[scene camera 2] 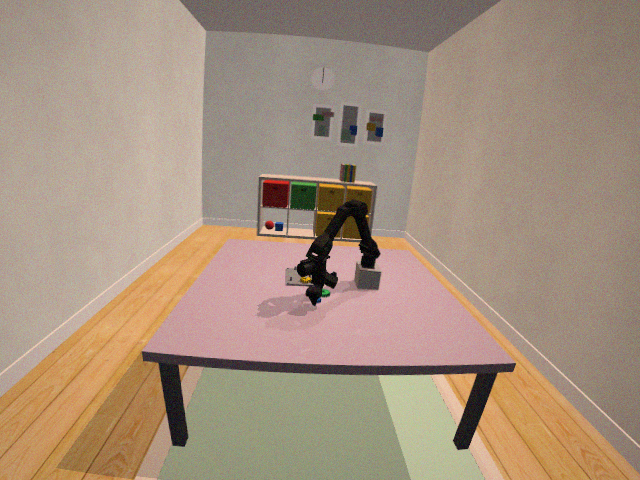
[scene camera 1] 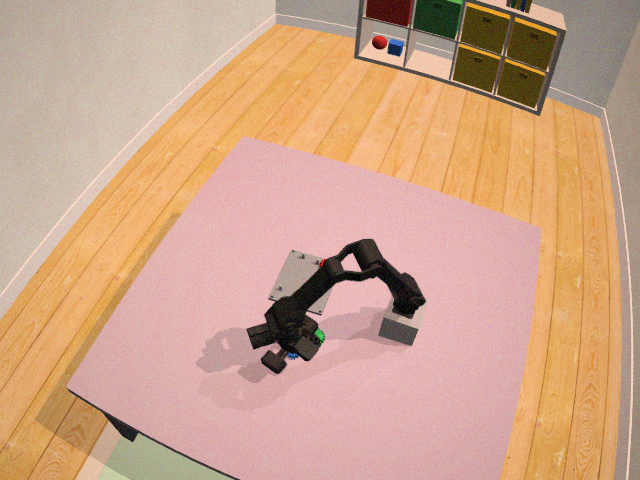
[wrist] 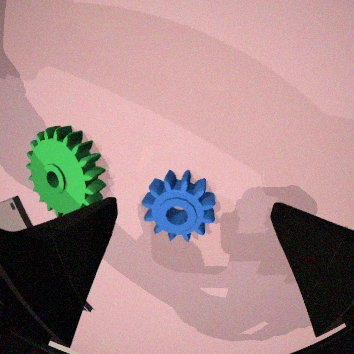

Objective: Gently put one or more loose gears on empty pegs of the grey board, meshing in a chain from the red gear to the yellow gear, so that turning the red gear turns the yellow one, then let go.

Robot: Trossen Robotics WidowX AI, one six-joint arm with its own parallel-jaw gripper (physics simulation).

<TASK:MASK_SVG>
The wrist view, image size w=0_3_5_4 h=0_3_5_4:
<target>my gripper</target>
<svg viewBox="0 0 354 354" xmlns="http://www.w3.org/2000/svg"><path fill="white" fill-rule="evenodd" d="M274 202L270 219L304 300L315 337L328 332L342 323L346 325L335 333L288 354L354 354L354 230L285 203ZM115 197L108 196L21 230L8 231L0 228L0 354L70 354L52 347L48 343L51 340L66 347L71 345L87 295L113 231L117 217Z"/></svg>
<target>blue gear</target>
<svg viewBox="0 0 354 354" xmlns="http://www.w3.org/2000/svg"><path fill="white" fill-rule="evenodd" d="M168 169L163 181L154 178L149 184L149 191L146 192L141 200L141 204L148 208L143 218L145 221L154 220L156 223L154 233L158 233L161 230L168 232L169 241L176 234L182 234L184 240L188 241L190 232L194 230L197 234L203 235L205 233L205 223L212 223L214 221L214 210L212 208L215 204L214 193L205 191L205 178L196 180L194 184L191 183L189 169L184 171L181 179L176 179L174 172Z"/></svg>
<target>green gear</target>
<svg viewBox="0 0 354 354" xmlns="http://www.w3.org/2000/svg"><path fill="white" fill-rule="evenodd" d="M71 125L50 126L43 131L39 131L36 134L36 139L30 142L32 150L26 153L30 159L30 162L25 165L31 173L28 179L32 180L34 184L32 191L38 192L40 196L39 202L44 201L47 204L47 211L55 210L56 217L101 200L103 196L99 191L106 186L97 177L105 171L105 168L95 166L95 161L99 159L101 154L90 154L89 149L91 148L92 140L81 142L82 130L72 132Z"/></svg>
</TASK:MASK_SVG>
